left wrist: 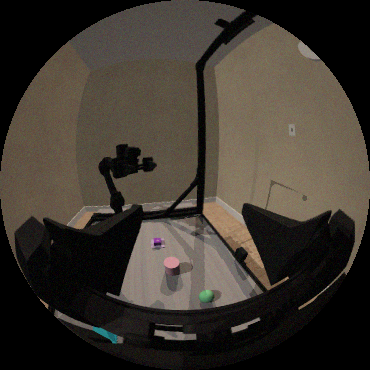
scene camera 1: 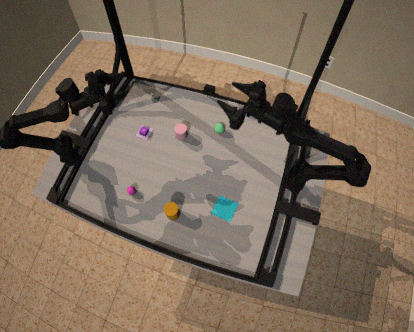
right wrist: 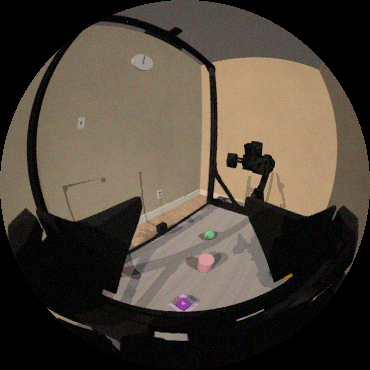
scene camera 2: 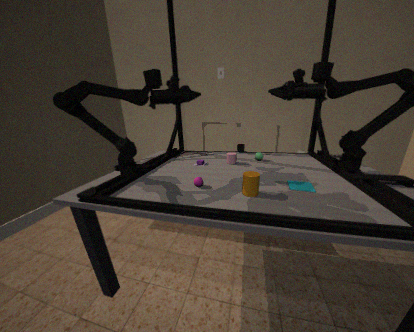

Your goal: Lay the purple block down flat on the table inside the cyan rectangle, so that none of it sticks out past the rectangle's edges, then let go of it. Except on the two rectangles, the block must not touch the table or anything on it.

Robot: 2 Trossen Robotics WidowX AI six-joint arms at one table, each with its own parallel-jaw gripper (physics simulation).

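Places are measured from the left arm's base along level axes (x ahead, y left, z up), in millimetres.
Pixels of known places: left gripper, between the fingertips: [left wrist: 194, 209] [scene camera 1: 224, 91] [right wrist: 237, 162] [scene camera 2: 269, 92]; right gripper, between the fingertips: [left wrist: 146, 165] [scene camera 1: 125, 82] [right wrist: 195, 202] [scene camera 2: 196, 95]; left arm's base, origin of its link: [scene camera 1: 294, 184] [scene camera 2: 349, 168]; right arm's base, origin of its link: [scene camera 1: 72, 159] [scene camera 2: 128, 173].
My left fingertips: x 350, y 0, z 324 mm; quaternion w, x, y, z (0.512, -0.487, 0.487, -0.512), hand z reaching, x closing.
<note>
Ahead of a thing's pixels: the offset from my left fingertips to its top centre. "pt": to the spot under its first point.
The small purple block @(314 mm ahead, 125 mm left, 324 mm down) [scene camera 1: 144, 131] [scene camera 2: 200, 162] [left wrist: 157, 242] [right wrist: 183, 303] rests on a pale lilac rectangle @(pt 296 mm ahead, 137 mm left, 336 mm down) [scene camera 1: 145, 137] at the back left of the table in scene camera 1. The cyan rectangle @(pt 163 mm back, 228 mm left, 342 mm down) [scene camera 1: 225, 209] [scene camera 2: 301, 186] [left wrist: 106, 334] lies bare at the front right. My left gripper [scene camera 1: 227, 94] [scene camera 2: 270, 91] [left wrist: 194, 209] is open and empty, high above the back right of the table. My right gripper [scene camera 1: 125, 84] [scene camera 2: 200, 94] [right wrist: 195, 202] is open and empty, high above the back left, apart from the block.
A pink cylinder @(165 mm ahead, 49 mm left, 291 mm down) [scene camera 1: 181, 132] [scene camera 2: 231, 158] stands right of the purple block, with a green ball @(39 mm ahead, 55 mm right, 298 mm down) [scene camera 1: 219, 128] [scene camera 2: 259, 156] farther right. An orange cylinder @(6 mm back, 350 mm left, 274 mm down) [scene camera 1: 171, 211] [scene camera 2: 251, 184] stands left of the cyan rectangle. A magenta ball @(181 mm ahead, 370 mm left, 308 mm down) [scene camera 1: 131, 190] [scene camera 2: 198, 182] lies front left. A black frame edges the table.
</note>
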